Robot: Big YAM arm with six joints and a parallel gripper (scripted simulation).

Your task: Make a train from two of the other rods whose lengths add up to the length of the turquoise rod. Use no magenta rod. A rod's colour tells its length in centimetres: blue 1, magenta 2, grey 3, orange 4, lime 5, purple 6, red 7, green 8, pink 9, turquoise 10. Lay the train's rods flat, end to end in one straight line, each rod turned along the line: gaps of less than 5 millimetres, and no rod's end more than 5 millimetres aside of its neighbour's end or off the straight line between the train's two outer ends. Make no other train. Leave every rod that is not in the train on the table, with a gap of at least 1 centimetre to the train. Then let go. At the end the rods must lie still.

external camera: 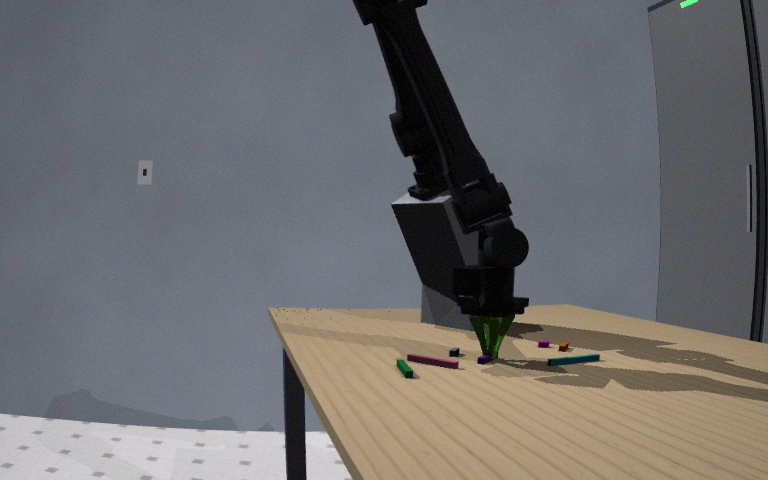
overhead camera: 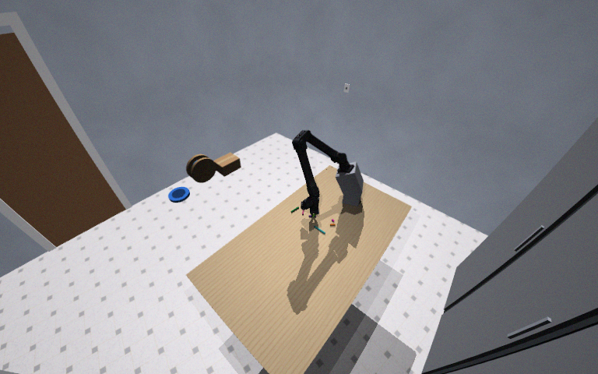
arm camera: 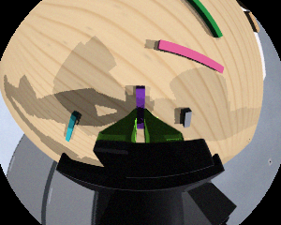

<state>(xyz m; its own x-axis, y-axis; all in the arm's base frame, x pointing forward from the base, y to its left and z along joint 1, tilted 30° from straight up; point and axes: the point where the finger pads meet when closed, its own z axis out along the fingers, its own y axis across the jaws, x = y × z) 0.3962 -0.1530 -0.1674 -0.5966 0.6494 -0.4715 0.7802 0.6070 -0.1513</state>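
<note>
The orange rod lies 17 cm to the left of my hand, 2 cm behind it and 1 cm below it. From my hand the other things lie so: long pink rod: 10 cm to the right, 1 cm below; purple rod: 1 cm to the right, 1 cm below; small grey rod: 6 cm behind, 4 cm to the right, 1 cm below.
</note>
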